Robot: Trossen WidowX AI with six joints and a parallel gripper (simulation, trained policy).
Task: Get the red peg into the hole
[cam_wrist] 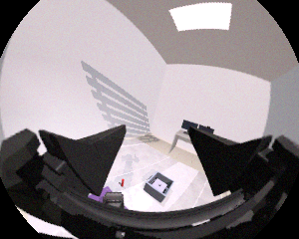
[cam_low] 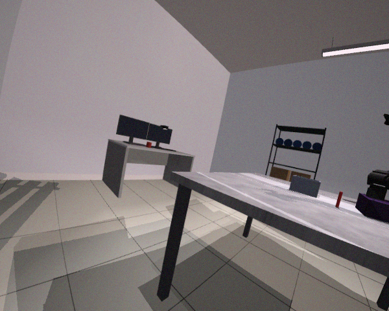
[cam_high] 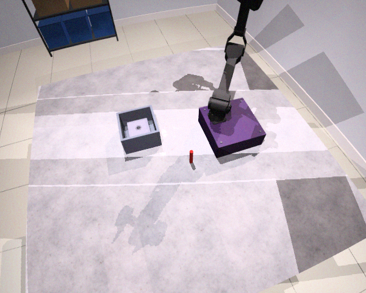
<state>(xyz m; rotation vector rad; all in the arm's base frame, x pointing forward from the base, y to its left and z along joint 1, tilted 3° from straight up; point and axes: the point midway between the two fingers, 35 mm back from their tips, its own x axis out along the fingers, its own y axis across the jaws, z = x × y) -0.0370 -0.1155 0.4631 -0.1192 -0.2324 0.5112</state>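
Right now my gripper tip is 18 cm short of the red peg, 19 cm to the right of it and 52 cm above it. The rest, counted from my gripper tip: pale plate: 34 cm ahead, 2 cm to the right, 51 cm below; grey box: 34 cm ahead, 2 cm to the right, 53 cm below.
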